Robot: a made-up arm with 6 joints. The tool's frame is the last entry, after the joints. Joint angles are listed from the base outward.
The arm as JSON. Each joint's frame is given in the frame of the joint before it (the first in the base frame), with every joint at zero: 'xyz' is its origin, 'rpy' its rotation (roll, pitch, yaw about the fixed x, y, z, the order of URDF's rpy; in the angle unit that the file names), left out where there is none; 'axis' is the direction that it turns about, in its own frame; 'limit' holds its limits. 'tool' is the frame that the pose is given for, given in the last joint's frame.
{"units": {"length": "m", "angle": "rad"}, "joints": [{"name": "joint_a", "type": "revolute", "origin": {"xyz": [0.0, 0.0, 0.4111]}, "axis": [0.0, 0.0, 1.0], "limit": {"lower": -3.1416, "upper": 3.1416}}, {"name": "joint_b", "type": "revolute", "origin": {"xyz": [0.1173, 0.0, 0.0]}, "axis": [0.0, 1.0, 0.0], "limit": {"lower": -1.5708, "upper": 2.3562}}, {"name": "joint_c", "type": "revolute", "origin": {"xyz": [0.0, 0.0, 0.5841]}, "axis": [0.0, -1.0, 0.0], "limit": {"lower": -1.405, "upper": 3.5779}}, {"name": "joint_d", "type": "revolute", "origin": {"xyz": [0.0, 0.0, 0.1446]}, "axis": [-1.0, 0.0, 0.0], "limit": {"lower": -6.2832, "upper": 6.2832}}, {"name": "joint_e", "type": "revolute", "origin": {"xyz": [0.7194, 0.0, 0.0]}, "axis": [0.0, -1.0, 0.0], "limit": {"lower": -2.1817, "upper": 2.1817}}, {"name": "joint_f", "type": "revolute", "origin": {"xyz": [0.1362, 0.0, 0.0]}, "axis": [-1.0, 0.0, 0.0], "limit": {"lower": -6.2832, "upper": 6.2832}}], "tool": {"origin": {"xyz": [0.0, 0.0, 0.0]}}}
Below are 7 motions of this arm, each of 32 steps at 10 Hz.
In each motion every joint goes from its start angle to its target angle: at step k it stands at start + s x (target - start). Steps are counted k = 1, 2, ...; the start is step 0. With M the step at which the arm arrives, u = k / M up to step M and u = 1 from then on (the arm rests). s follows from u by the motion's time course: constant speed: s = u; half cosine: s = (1 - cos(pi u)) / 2; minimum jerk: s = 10 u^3 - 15 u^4 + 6 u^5.
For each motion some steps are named. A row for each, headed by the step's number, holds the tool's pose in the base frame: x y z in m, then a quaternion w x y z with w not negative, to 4 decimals.
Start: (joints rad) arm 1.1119 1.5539 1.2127 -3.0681 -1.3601 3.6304
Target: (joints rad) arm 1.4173 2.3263 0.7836 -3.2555 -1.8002 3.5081
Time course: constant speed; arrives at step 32
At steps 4, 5, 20, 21, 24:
4: 0.6000 1.3574 0.2612 0.7732 0.0501 -0.4892 0.4003
5: 0.5848 1.3562 0.2190 0.7757 0.0487 -0.4787 0.4084
20: 0.3276 1.1704 -0.3529 0.7964 0.0032 -0.3221 0.5119
21: 0.3103 1.1475 -0.3851 0.7967 -0.0015 -0.3121 0.5176
24: 0.2601 1.0718 -0.4758 0.7966 -0.0168 -0.2826 0.5341

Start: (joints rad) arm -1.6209 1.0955 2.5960 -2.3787 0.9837 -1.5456
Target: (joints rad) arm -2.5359 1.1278 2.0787 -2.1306 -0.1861 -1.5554
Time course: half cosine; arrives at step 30
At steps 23, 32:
23: -0.7208 -0.6417 1.4702 0.3582 0.4386 -0.7256 0.3910
32: -0.8199 -0.5938 1.4477 0.3825 0.4433 -0.7422 0.3262

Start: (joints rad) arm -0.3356 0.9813 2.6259 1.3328 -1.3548 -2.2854
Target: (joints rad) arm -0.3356 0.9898 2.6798 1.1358 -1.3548 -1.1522
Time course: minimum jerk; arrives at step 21
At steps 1, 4, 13, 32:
1: 0.3679 -0.2652 1.4740 0.3326 0.5780 -0.7145 -0.2115
4: 0.3677 -0.2648 1.4735 0.3497 0.5718 -0.7059 -0.2289
13: 0.3658 -0.2585 1.4671 0.5621 0.4398 -0.5565 -0.4253
32: 0.3650 -0.2551 1.4644 0.6388 0.3564 -0.4768 -0.4874

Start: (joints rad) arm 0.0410 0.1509 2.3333 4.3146 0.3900 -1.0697
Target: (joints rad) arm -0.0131 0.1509 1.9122 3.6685 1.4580 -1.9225
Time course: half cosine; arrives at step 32
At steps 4, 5, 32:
4: -0.3660 -0.0662 1.6185 0.1757 -0.5410 0.0998 -0.8164
5: -0.3581 -0.0676 1.6235 0.1907 -0.5471 0.0919 -0.8099
32: 0.0380 -0.0686 1.7048 0.7864 -0.5379 0.0329 -0.3020

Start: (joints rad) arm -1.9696 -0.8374 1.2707 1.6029 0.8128 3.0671
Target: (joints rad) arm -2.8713 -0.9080 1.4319 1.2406 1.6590 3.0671
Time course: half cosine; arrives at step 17
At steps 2, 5, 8, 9, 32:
2: 0.4501 0.7393 1.4199 0.9081 -0.2891 -0.2875 -0.0957
5: 0.5780 0.6791 1.3775 0.9207 -0.3020 -0.1907 -0.1570
8: 0.7512 0.5441 1.3071 0.9180 -0.3011 -0.0354 -0.2556
9: 0.8041 0.4845 1.2806 0.9100 -0.2941 0.0214 -0.2913
32: 0.9697 0.1355 1.1476 0.8155 -0.2077 0.2923 -0.4544

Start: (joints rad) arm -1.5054 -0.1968 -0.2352 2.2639 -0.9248 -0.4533
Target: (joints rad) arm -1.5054 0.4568 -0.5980 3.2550 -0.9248 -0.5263
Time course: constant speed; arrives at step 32
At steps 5, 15, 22, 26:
5: -0.0135 -0.8950 1.0573 0.1085 -0.4978 0.6121 -0.6048
15: 0.0217 -0.9996 0.8096 0.1235 -0.5947 0.6709 -0.4253
22: 0.0458 -1.0247 0.6240 0.1528 -0.6563 0.6789 -0.2915
26: 0.0589 -1.0200 0.5176 0.1759 -0.6876 0.6710 -0.2147

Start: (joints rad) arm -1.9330 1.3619 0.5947 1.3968 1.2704 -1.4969
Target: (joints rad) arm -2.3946 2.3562 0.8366 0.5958 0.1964 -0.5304
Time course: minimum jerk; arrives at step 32
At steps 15, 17, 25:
15: -0.5878 -1.0820 -0.3600 0.6729 0.3696 -0.0103 -0.6407
17: -0.6154 -0.9805 -0.4808 0.6030 0.3993 0.0334 -0.6898
25: -0.5684 -0.5950 -0.7979 0.3802 0.5489 0.1888 -0.7201

